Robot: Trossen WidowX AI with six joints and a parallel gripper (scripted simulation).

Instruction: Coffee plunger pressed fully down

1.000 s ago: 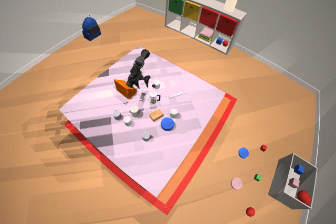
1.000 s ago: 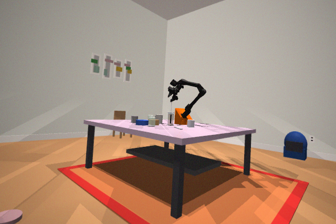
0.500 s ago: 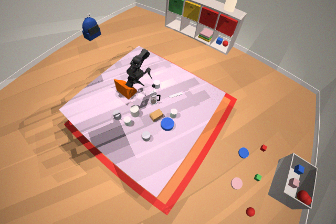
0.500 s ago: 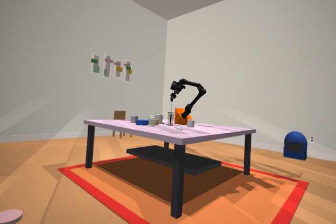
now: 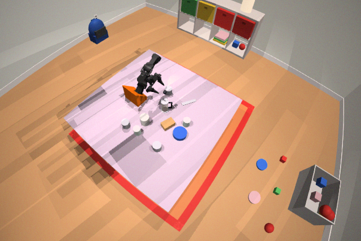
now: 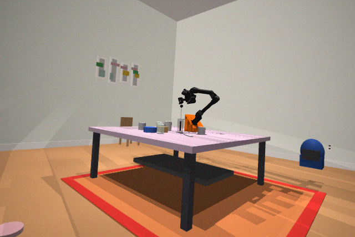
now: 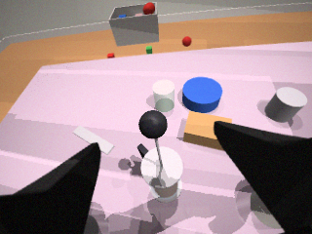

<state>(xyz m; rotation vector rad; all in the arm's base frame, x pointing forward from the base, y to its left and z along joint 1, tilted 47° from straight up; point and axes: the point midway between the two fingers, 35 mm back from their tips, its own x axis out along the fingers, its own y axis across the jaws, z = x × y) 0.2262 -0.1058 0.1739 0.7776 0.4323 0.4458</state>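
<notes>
Right now my gripper tip is 4 cm short of the coffee press, 2 cm to the right of it and 15 cm above it. From my gripper tip the other things lie so: blue disc: 30 cm ahead, 10 cm to the right, 26 cm below; white flat strip: 15 cm ahead, 23 cm to the left, 28 cm below; tan block: 16 cm ahead, 10 cm to the right, 25 cm below.
</notes>
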